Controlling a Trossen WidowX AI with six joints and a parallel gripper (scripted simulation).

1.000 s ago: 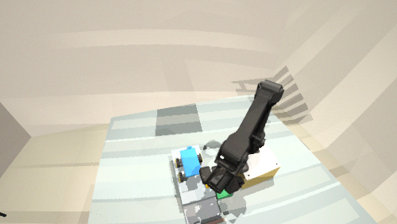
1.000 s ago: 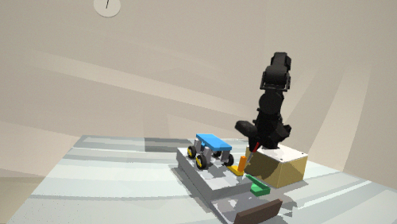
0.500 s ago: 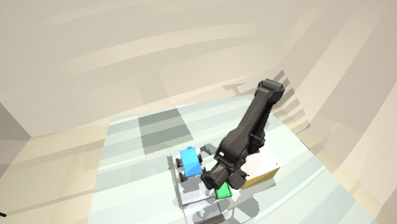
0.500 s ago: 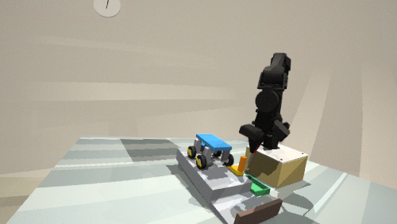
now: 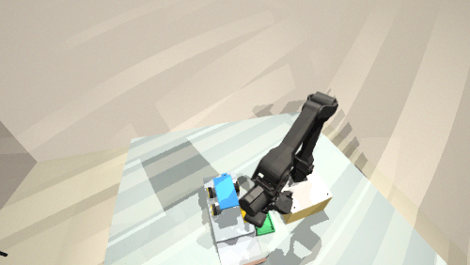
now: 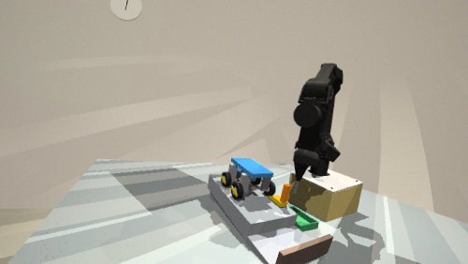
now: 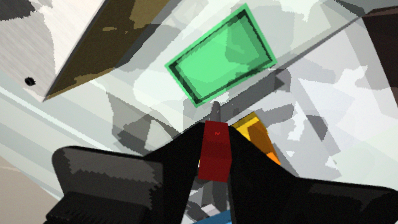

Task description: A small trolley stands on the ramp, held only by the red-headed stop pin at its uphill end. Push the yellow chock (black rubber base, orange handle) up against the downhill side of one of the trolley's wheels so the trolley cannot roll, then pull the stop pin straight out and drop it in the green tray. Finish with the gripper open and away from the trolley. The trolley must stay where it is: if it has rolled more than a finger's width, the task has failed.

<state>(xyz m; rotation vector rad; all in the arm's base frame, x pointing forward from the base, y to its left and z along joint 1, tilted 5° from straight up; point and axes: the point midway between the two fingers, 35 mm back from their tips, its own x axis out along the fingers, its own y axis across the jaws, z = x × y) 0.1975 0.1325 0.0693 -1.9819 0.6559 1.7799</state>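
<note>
The red-headed stop pin lies right at my gripper tip. Also, from my gripper tip: blue-topped trolley: 120 mm ahead, 80 mm to the right, 20 mm below; yellow chock: 50 mm below, 50 mm ahead, 10 mm to the right; green tray: 140 mm below, 20 mm behind.
</note>
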